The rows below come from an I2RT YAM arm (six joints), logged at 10 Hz.
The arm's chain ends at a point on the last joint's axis. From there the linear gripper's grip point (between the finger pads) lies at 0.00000 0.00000 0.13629 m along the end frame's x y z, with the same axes.
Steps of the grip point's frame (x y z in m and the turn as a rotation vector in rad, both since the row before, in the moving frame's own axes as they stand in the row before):
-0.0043, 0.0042, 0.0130, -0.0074, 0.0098, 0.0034
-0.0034, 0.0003, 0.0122, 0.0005, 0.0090, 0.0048
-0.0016, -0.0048, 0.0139, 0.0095, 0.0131, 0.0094
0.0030, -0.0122, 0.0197, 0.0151, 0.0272, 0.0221
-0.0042, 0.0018, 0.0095, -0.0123, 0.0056, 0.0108
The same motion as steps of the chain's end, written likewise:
-0.0056, 0.0032, 0.0130, -0.0074, 0.0098, 0.0034
-0.0046, 0.0004, 0.0122, 0.0005, 0.0090, 0.0048
-0.0034, -0.0035, 0.0139, 0.0095, 0.0131, 0.0094
-0.0007, -0.0102, 0.0198, 0.0151, 0.0272, 0.0221
-0.0050, 0.0001, 0.0095, -0.0123, 0.0056, 0.0108

